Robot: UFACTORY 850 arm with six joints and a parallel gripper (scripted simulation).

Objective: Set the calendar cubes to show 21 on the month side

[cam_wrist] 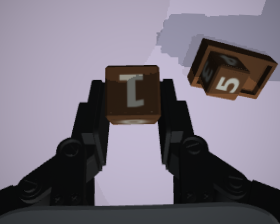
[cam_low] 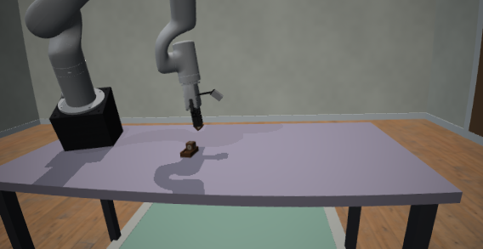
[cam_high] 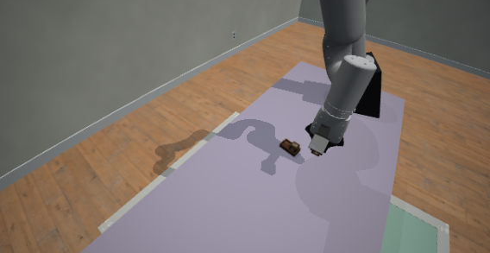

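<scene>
Right now the digit cube is 8 cm to the right of my hand, 8 cm below it and 3 cm behind it. From my hand the other things lie so: brown cube (2 cm below); then brown tray (9 cm to the right, 9 cm below, 3 cm behind).
</scene>
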